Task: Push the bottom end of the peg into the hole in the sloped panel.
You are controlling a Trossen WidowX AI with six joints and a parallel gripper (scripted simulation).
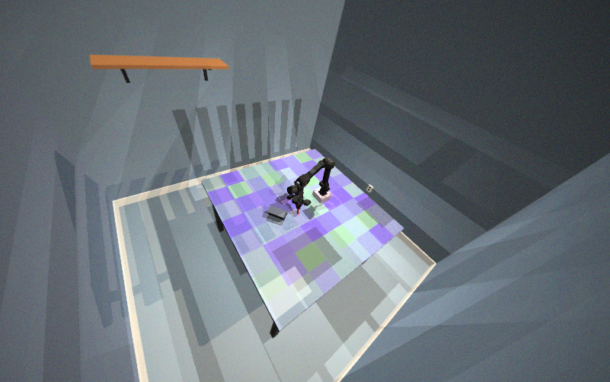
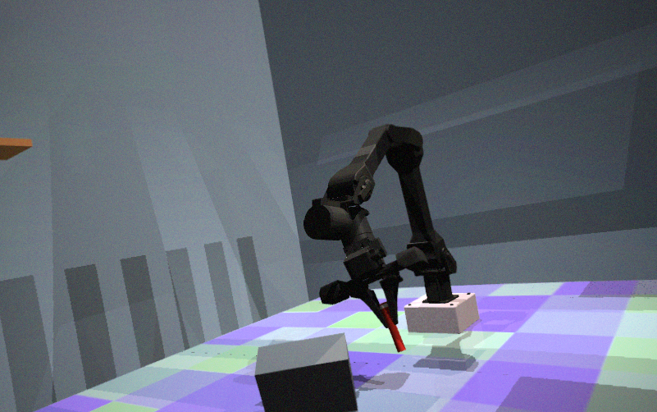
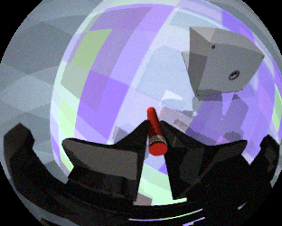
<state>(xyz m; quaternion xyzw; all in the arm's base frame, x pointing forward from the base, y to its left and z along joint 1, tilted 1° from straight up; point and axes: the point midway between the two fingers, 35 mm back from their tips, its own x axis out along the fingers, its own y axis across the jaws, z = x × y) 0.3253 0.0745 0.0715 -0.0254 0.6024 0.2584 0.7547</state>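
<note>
Right now the grey sloped panel is 15 cm ahead of my gripper tip, 6 cm to the right of it and 4 cm below it. The rest, counted from my gripper tip: red peg: 1 cm to the right, 2 cm above.
</note>
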